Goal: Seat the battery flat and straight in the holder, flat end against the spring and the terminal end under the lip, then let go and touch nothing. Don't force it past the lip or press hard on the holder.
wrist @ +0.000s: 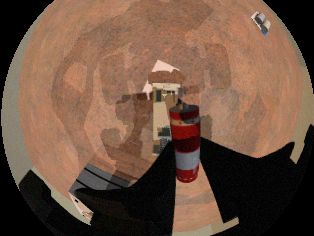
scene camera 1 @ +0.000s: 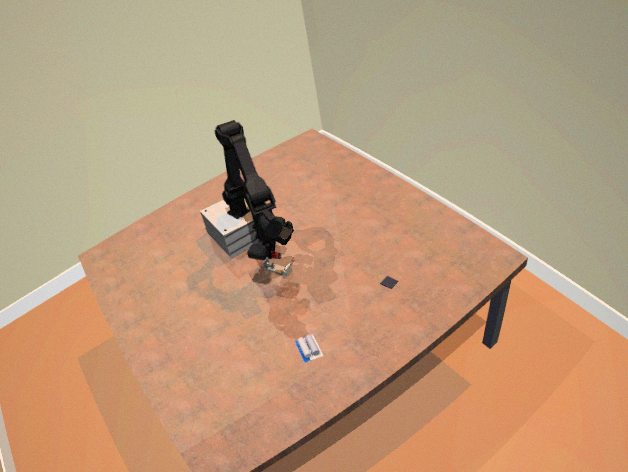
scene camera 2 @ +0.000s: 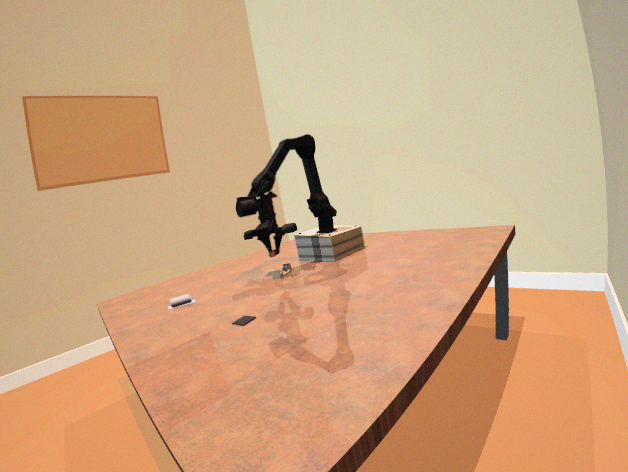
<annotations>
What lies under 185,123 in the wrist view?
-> A battery.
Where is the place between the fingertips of my gripper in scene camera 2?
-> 274,254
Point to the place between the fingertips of my gripper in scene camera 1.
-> At 271,256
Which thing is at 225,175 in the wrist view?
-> My gripper.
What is my gripper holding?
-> A battery.
</annotations>
